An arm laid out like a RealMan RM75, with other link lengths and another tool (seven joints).
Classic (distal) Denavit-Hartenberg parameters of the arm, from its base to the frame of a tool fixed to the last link. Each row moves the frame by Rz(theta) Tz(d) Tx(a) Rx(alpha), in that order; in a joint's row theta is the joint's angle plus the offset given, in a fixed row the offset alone. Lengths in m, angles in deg.
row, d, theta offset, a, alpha
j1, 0.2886, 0, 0, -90
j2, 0, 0, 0, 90
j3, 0.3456, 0, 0, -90
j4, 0, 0, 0, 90
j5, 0.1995, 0, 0, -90
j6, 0, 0, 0, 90
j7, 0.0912, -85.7, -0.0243, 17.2
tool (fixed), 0.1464, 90, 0, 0
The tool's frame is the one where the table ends.
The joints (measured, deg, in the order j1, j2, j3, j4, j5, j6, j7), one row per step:
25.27, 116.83, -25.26, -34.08, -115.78, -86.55, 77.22
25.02, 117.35, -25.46, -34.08, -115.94, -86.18, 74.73
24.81, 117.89, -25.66, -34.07, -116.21, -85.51, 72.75
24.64, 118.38, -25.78, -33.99, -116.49, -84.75, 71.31
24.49, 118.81, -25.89, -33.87, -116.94, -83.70, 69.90
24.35, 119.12, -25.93, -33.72, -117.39, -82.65, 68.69
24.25, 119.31, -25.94, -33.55, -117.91, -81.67, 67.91
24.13, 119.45, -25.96, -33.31, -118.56, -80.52, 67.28
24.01, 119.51, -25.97, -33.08, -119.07, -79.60, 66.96
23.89, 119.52, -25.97, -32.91, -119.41, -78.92, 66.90
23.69, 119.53, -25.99, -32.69, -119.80, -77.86, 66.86
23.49, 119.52, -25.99, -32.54, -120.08, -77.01, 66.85
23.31, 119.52, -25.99, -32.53, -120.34, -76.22, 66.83
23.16, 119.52, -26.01, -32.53, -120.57, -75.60, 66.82
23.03, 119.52, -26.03, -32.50, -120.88, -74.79, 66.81
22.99, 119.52, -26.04, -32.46, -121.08, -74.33, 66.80
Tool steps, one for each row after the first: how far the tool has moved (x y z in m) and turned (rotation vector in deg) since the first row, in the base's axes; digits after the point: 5 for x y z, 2 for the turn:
-0.00015, -0.00385, -0.00638, 0.50, -1.38, 1.42
0.00056, -0.00662, -0.01305, 0.86, -2.66, 2.31
0.00172, -0.00849, -0.01906, 1.12, -3.66, 2.73
0.00424, -0.00979, -0.02521, 1.35, -4.94, 2.94
0.00741, -0.01064, -0.03018, 1.59, -6.18, 2.98
0.01096, -0.01108, -0.03417, 1.65, -7.26, 2.78
0.01569, -0.01150, -0.03832, 1.59, -8.43, 2.33
0.01994, -0.01186, -0.04117, 1.50, -9.28, 1.80
0.02346, -0.01205, -0.04277, 1.42, -9.82, 1.25
0.02883, -0.01210, -0.04465, 1.40, -10.59, 0.36
0.03350, -0.01224, -0.04573, 1.44, -11.21, -0.42
0.03781, -0.01215, -0.04633, 1.55, -11.87, -1.07
0.04129, -0.01223, -0.04688, 1.60, -12.43, -1.58
0.04542, -0.01205, -0.04768, 1.65, -13.13, -2.19
0.04758, -0.01187, -0.04826, 1.66, -13.53, -2.51

